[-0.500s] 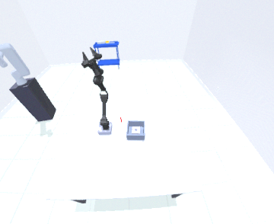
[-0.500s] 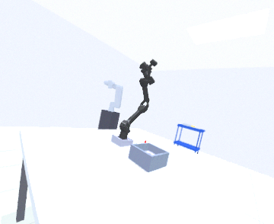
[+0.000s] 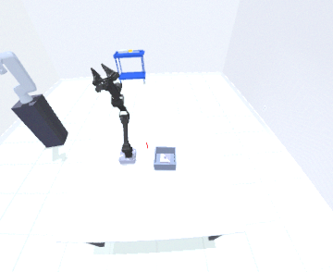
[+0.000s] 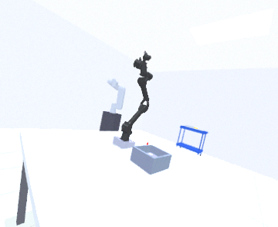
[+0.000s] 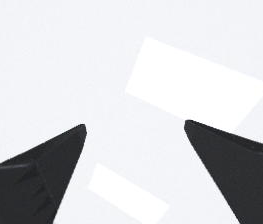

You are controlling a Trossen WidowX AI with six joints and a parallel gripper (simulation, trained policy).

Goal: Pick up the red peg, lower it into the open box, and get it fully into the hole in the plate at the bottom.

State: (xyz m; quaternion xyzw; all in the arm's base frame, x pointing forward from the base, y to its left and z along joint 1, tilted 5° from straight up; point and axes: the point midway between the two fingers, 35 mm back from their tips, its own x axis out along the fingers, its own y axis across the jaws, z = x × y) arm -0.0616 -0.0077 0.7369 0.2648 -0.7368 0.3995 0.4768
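The red peg lies 21 cm ahead of my gripper tip, 6 cm to the left of it and 79 cm below it. Also, from my gripper tip: grey-blue box (35 cm ahead, 13 cm to the right, 80 cm below).
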